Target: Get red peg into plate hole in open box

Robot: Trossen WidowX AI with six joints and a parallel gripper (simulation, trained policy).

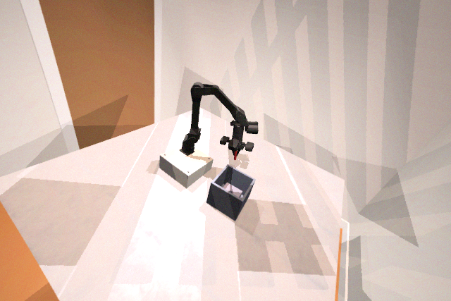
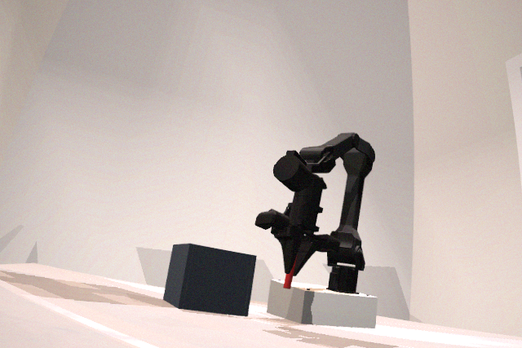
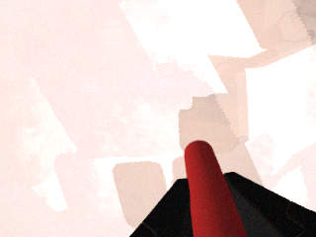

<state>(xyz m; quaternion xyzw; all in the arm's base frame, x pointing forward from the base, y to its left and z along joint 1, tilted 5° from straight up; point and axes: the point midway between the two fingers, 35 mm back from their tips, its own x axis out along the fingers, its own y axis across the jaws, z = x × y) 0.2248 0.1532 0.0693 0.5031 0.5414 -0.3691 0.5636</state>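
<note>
Right now my gripper tip is 21 cm to the left of the pale plate, 11 cm short of it and 6 cm above it. From my gripper tip the other things lie so: red peg: 1 cm above.
</note>
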